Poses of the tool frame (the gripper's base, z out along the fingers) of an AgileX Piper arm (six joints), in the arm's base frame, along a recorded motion.
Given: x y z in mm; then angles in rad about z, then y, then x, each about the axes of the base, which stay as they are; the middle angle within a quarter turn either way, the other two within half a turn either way.
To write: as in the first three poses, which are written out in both.
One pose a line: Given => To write
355, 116, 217, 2.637, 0.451, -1.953 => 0.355, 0.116, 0.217, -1.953, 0.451, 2.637
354, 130, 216, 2.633, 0.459, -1.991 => 0.354, 0.130, 0.216, -1.991, 0.459, 2.633
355, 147, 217, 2.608, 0.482, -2.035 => 0.355, 0.147, 0.217, -2.035, 0.482, 2.608
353, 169, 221, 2.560, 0.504, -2.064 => 0.353, 0.169, 0.221, -2.064, 0.504, 2.560
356, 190, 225, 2.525, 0.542, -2.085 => 0.356, 0.190, 0.225, -2.085, 0.542, 2.525
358, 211, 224, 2.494, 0.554, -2.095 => 0.358, 0.211, 0.224, -2.095, 0.554, 2.494
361, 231, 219, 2.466, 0.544, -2.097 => 0.361, 0.231, 0.219, -2.097, 0.544, 2.466
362, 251, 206, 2.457, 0.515, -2.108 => 0.362, 0.251, 0.206, -2.108, 0.515, 2.457
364, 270, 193, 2.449, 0.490, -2.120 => 0.364, 0.270, 0.193, -2.120, 0.490, 2.449
